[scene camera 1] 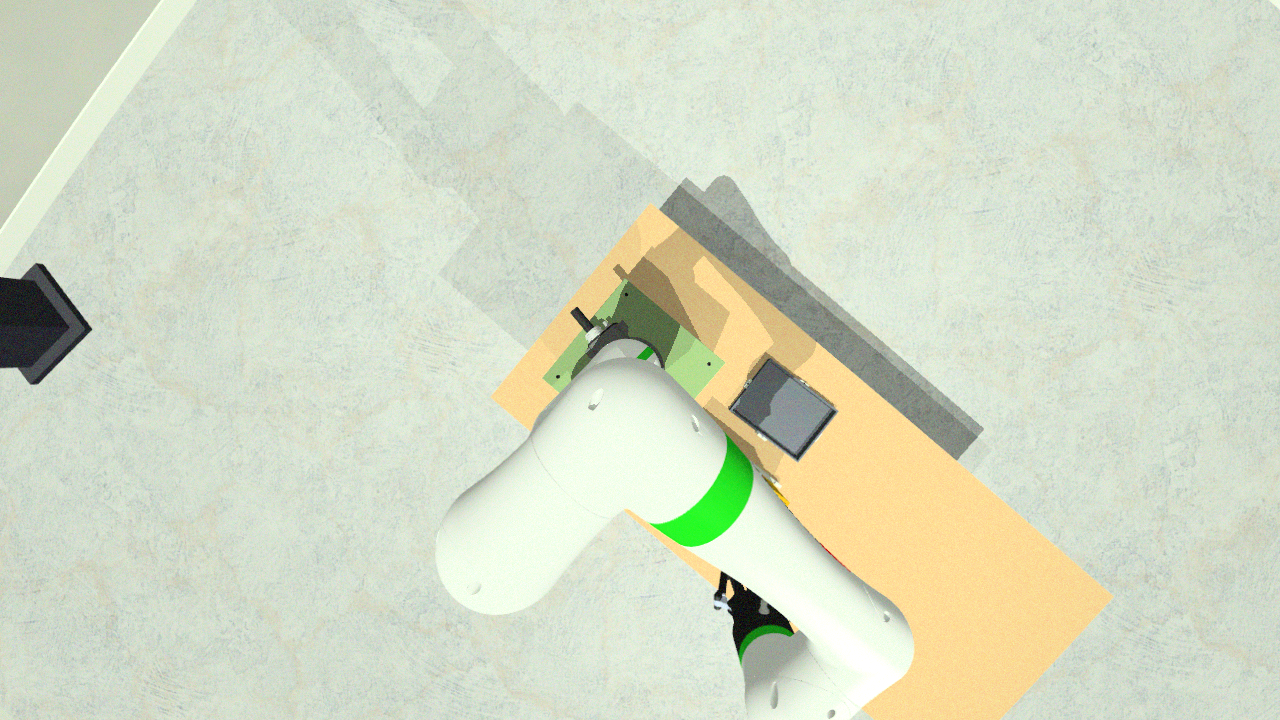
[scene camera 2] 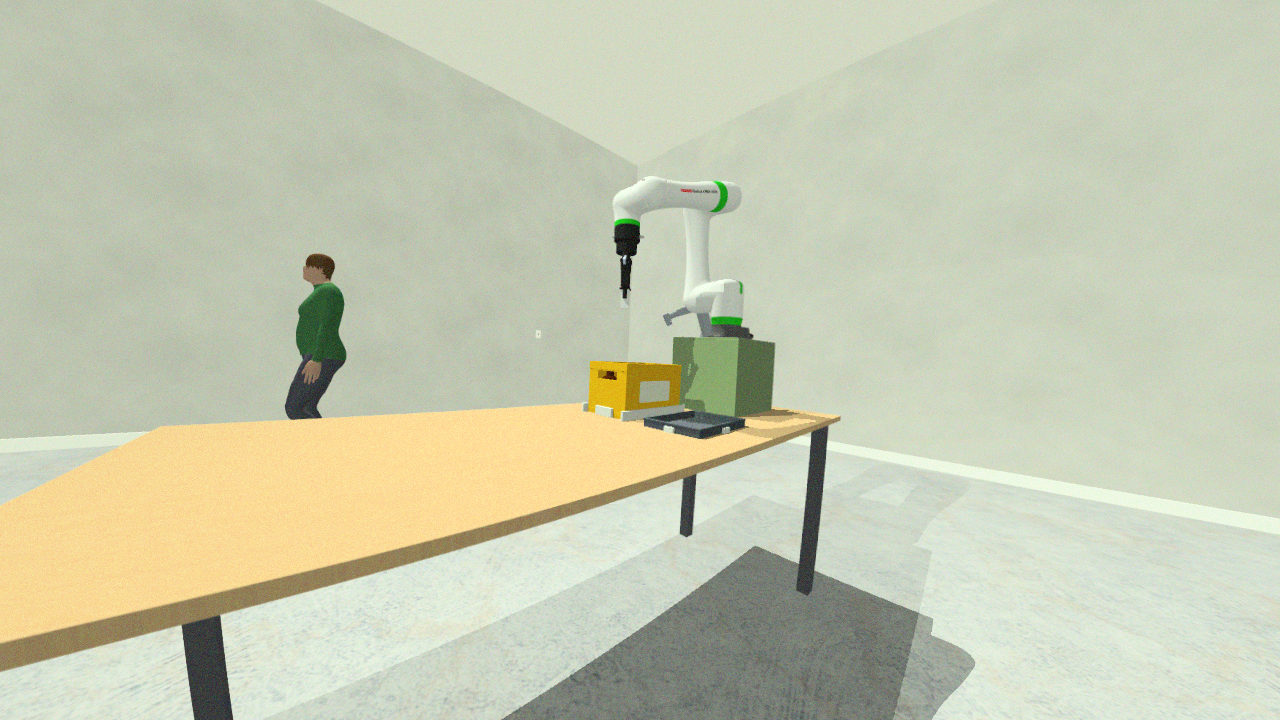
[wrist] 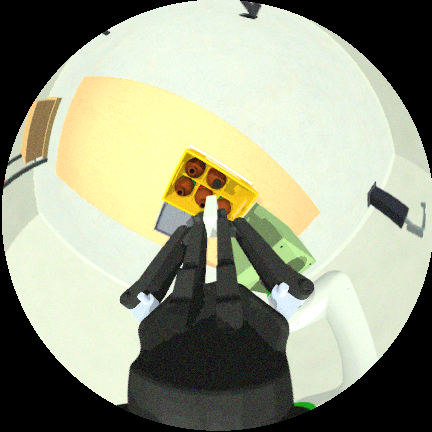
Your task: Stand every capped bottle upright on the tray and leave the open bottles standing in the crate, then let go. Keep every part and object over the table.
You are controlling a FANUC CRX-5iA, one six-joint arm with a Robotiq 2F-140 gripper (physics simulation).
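Frame: origin at the arm's base, x right, y ahead, z up, level; metres.
Seen in the pictures: gripper, between the fingertips: (scene camera 2: 624,308) (wrist: 212,203); arm's base, origin of its link: (scene camera 2: 725,340).
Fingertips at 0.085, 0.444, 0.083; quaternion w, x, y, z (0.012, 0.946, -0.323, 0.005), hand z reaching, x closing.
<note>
Offsets run from my fingertips to a thing's top centre, as dx, dy, dz. "spot": to the spot under its first point. Level surfaces: height alone.
The yellow crate @(-0.049, -0.033, -0.193) (scene camera 1: 781,493) (scene camera 2: 608,399) (wrist: 176,204) stands on the table, mostly hidden by the arm in the overhead view. In the wrist view it holds several brown bottles. One bottle @(-0.006, -0.026, -0.205) (wrist: 215,175) has a black cap. Two bottles, one at the upper left (wrist: 195,164) and one below it @(-0.110, +0.047, -0.205) (wrist: 184,183), show open necks. The tops of two nearer bottles are partly or wholly hidden by the fingers. One compartment @(spot: +0.001, -0.134, -0.360) (wrist: 233,189) is empty. The dark tray @(-0.327, -0.068, -0.343) (scene camera 1: 787,413) (scene camera 2: 700,429) (wrist: 172,220) lies beside the crate, with no bottle on it. My gripper (scene camera 2: 625,295) (wrist: 212,203) is shut and empty, pointing down high above the crate.
The green pedestal (scene camera 1: 646,308) (scene camera 2: 711,376) (wrist: 295,245) carries the arm and stands close to the crate and tray. White strips @(spot: -0.160, -0.013, -0.350) (scene camera 2: 648,412) line the crate's base. The wooden table @(dz -0.368) (scene camera 1: 975,573) (scene camera 2: 358,501) (wrist: 120,135) extends away from the pedestal. A person (scene camera 2: 319,322) stands beyond the table.
</note>
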